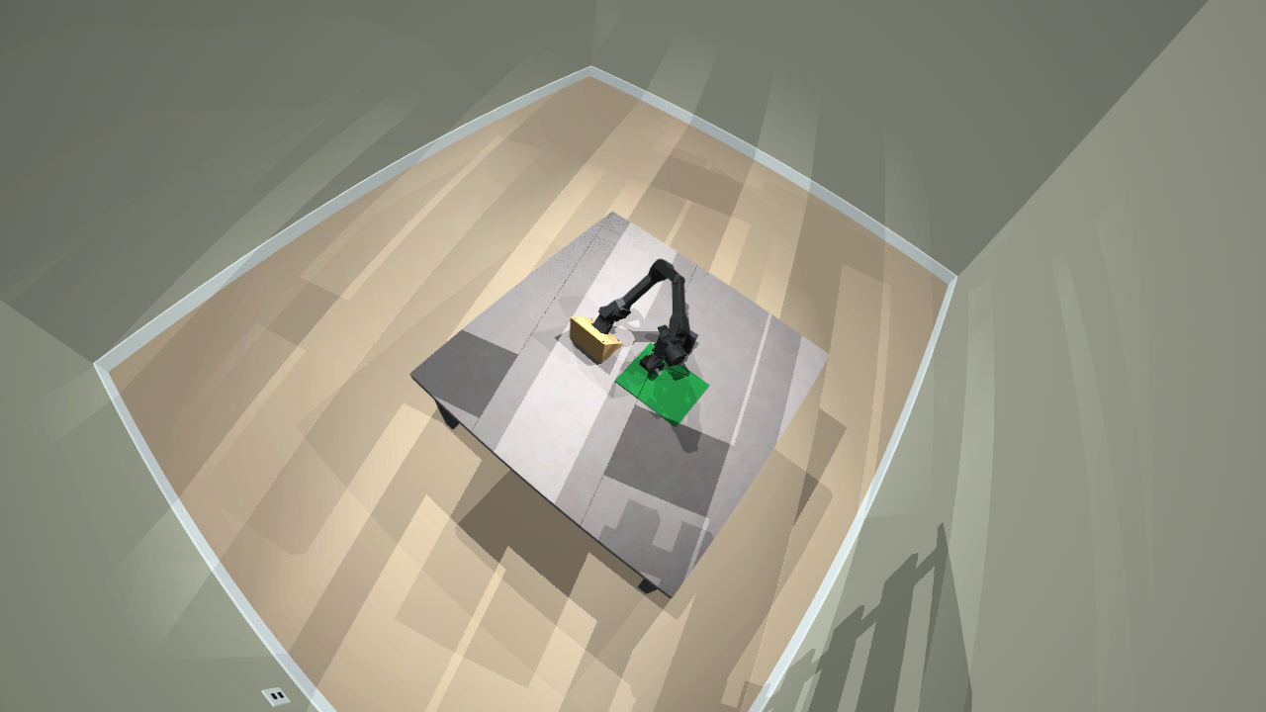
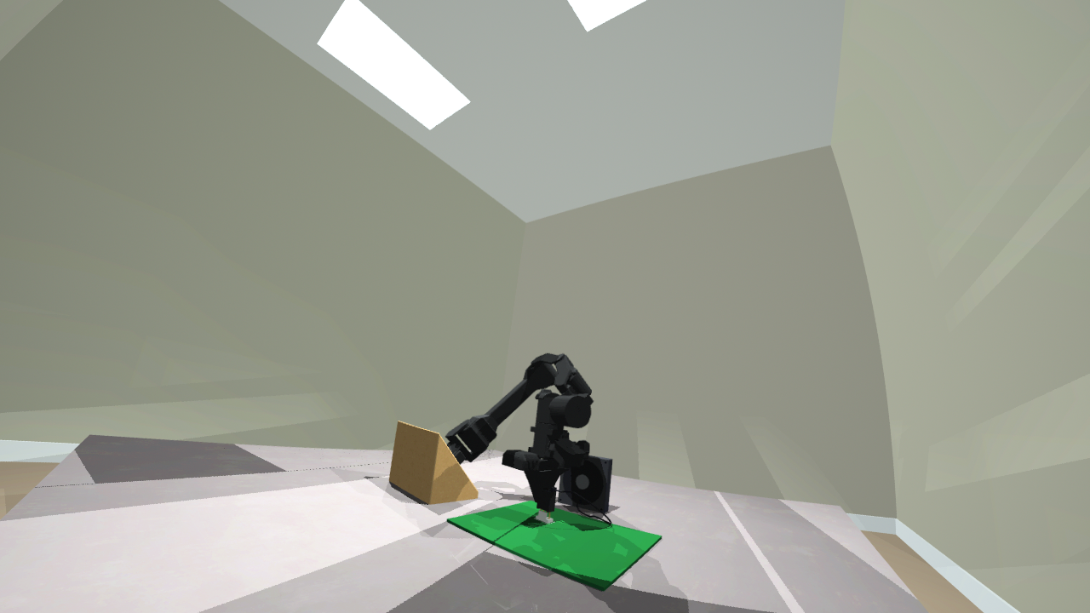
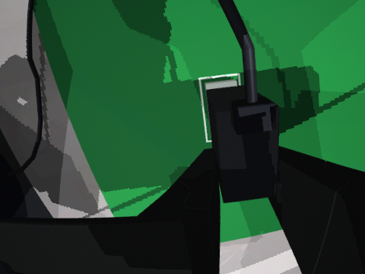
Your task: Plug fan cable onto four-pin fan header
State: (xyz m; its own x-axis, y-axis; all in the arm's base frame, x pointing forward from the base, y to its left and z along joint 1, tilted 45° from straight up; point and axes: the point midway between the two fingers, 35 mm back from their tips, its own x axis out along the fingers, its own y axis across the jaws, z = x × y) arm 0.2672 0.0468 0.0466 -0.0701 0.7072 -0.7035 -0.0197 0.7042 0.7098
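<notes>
Now: the green board 70 mm ahead of my gripper tip, 50 mm below it and 30 mm to the right of it. Round my gripper tip: black fan plug (10 mm ahead, 10 mm above); then black fan (150 mm to the left, 20 mm above, 10 mm behind).
</notes>
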